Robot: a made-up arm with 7 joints.
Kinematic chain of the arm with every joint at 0, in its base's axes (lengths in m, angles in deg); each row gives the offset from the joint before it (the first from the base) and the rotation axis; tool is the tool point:
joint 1: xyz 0 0 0.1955 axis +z
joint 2: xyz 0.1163 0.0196 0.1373 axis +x
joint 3: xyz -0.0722 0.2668 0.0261 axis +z
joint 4: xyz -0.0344 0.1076 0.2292 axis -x
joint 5: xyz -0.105 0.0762 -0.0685 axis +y
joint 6: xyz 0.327 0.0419 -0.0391 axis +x
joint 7: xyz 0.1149 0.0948 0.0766 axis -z
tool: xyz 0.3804 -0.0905 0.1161
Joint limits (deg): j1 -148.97..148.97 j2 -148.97..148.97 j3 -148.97..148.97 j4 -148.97..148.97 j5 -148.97..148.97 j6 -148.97..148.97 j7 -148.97..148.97
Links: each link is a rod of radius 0.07 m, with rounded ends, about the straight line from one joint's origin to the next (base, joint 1, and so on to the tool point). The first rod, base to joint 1, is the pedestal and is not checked.
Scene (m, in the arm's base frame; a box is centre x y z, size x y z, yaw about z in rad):
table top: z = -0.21
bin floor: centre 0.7 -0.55 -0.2 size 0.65 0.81 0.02 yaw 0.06
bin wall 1: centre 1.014 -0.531 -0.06 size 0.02 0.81 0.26 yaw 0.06
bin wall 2: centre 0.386 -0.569 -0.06 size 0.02 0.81 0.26 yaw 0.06
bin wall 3: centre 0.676 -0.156 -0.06 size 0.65 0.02 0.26 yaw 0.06
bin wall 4: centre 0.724 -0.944 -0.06 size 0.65 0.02 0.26 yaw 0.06
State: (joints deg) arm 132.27 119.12 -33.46 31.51 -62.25 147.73 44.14
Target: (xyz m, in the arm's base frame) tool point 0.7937 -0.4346 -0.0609
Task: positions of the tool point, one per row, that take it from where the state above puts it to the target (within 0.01 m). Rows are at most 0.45 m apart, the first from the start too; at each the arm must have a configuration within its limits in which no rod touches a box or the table.
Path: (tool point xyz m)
1: 0.3303 0.8780 0.4249
2: 0.6670 0.6911 0.3665
3: 0.8898 0.3601 0.3106
4: 0.9381 -0.0457 0.2657
5: 0.7937 -0.4347 0.2402
6: 0.8058 -0.4406 0.0923
7: 0.7937 -0.4346 -0.0610

